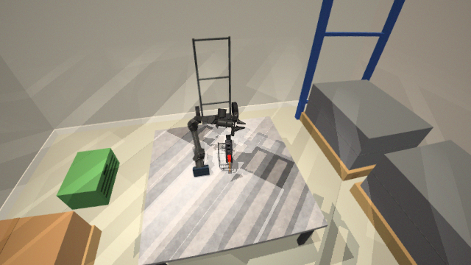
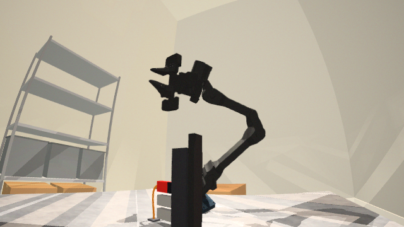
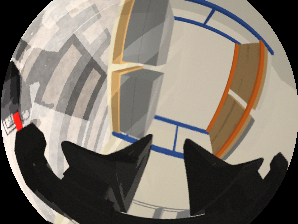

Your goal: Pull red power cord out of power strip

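Right now my gripper tip is 31 cm above the red plug, 13 cm past it and 2 cm to the left of it.
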